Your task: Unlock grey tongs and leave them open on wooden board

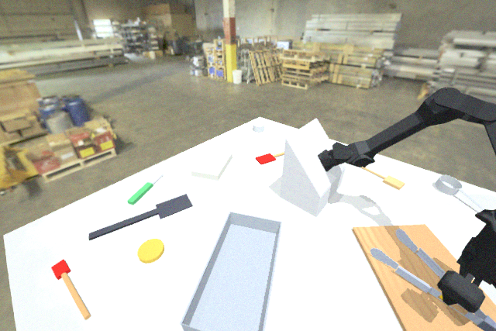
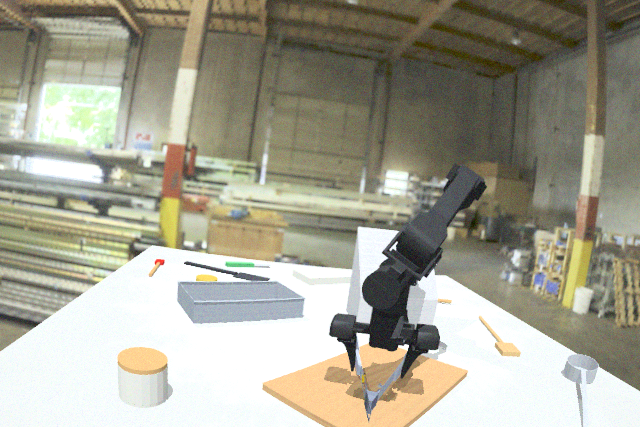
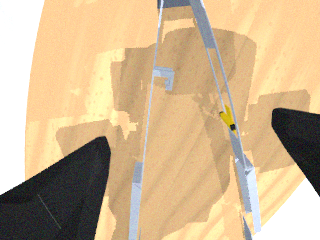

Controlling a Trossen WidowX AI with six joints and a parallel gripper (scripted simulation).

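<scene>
My gripper tip is now 1 cm past the wooden board, 4 cm to the left of it and 4 cm above it. The rest, counted from my gripper tip: black spatula: 36 cm ahead, 77 cm to the right, 4 cm below; lidded canister: 39 cm ahead, 9 cm to the left, 1 cm below; grey roasting tin: 28 cm ahead, 40 cm to the right, 2 cm below.
</scene>
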